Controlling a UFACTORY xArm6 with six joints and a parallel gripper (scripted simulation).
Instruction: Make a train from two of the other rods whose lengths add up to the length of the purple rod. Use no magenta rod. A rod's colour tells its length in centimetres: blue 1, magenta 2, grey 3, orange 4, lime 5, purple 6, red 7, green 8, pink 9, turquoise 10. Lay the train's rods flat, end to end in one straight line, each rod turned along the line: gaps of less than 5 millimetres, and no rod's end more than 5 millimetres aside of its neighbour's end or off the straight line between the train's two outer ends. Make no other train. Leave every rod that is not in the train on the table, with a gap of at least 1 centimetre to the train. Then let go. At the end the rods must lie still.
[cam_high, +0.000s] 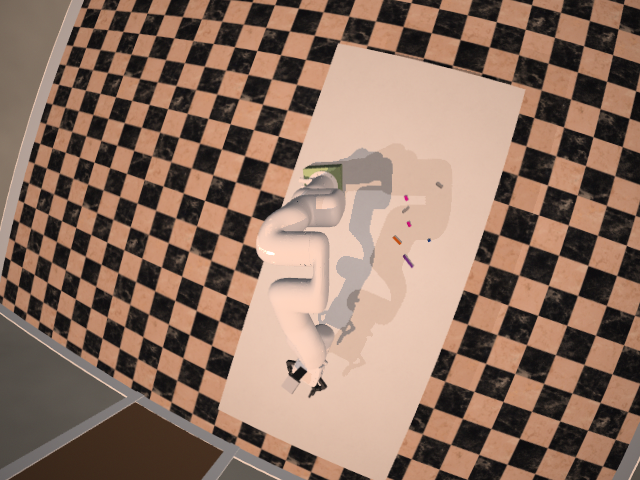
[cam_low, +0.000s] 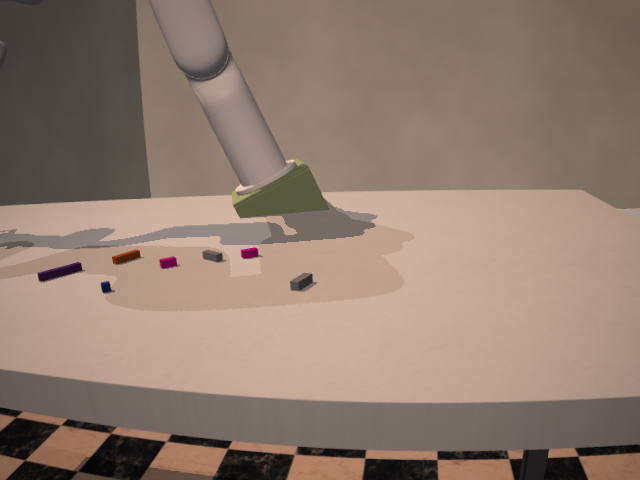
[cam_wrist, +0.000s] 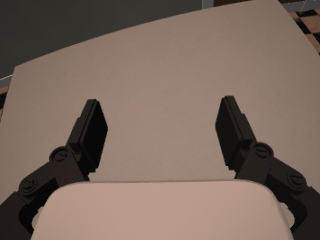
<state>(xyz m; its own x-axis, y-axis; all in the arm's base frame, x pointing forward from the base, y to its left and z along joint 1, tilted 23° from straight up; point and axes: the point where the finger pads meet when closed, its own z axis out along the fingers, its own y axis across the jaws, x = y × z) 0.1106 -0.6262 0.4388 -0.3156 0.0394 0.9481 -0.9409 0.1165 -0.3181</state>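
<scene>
Now: the purple rod 53 cm to the left of my hand, 28 cm ahead of it and 21 cm below it. Also, from my hand: orange rod: 60 cm to the left, 21 cm below, 21 cm ahead; small blue rod: 63 cm to the left, 34 cm ahead, 21 cm below.
</scene>
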